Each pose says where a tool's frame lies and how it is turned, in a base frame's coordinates. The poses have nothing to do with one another.
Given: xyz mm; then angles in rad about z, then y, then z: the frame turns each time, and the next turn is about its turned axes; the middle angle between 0 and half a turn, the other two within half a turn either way.
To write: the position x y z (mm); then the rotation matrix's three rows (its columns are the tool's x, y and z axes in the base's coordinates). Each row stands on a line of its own. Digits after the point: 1 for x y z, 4 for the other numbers.
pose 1, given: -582.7, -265.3, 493.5, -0.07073, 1.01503, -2.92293
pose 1, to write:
-582.7, -265.3, 493.5
-0.5291, 0.0452, 0.8474
-0.1800, -0.9818, -0.0600
0.8293, -0.1843, 0.5276

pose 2, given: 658.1, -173.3, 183.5, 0.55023, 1.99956, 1.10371
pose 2, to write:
658.1, -173.3, 183.5
-0.6264, 0.0810, 0.7752
0.6632, 0.5779, 0.4756
-0.4095, 0.8121, -0.4157

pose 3, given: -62.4, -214.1, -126.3, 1.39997, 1.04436, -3.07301
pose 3, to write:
-62.4, -214.1, -126.3
-0.0177, 0.9890, 0.1470
-0.5056, -0.1357, 0.8520
0.8626, -0.0593, 0.5025

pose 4, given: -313.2, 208.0, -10.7, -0.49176, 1.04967, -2.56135
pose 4, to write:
-313.2, 208.0, -10.7
-0.6259, -0.1543, 0.7645
-0.2867, -0.8661, -0.4095
0.7253, -0.4755, 0.4979

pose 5, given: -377.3, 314.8, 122.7, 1.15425, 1.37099, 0.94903
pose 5, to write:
-377.3, 314.8, 122.7
-0.6966, -0.5979, 0.3966
0.4346, 0.0881, 0.8963
-0.5709, 0.7967, 0.1985

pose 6, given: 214.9, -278.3, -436.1, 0.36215, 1.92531, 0.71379
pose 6, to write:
214.9, -278.3, -436.1
-0.4773, -0.0553, 0.8770
0.5193, 0.7874, 0.3323
-0.7089, 0.6140, -0.3471

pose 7, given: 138.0, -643.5, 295.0, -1.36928, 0.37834, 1.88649
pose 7, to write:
138.0, -643.5, 295.0
0.8736, -0.4810, 0.0739
0.4729, 0.8033, -0.3619
0.1147, 0.3511, 0.9293

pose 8, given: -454.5, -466.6, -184.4, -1.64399, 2.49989, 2.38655
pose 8, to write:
-454.5, -466.6, -184.4
0.6408, -0.7664, -0.0438
-0.6319, -0.4943, -0.5970
0.4359, 0.4102, -0.8011

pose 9, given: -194.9, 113.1, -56.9, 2.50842, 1.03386, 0.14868
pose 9, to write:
-194.9, 113.1, -56.9
-0.4955, -0.5241, -0.6927
0.1799, -0.8421, 0.5084
-0.8498, 0.1273, 0.5115

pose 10, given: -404.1, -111.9, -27.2, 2.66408, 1.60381, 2.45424
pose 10, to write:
-404.1, -111.9, -27.2
-0.3143, 0.3366, -0.8877
-0.5518, 0.6961, 0.4593
0.7725, 0.6341, -0.0330

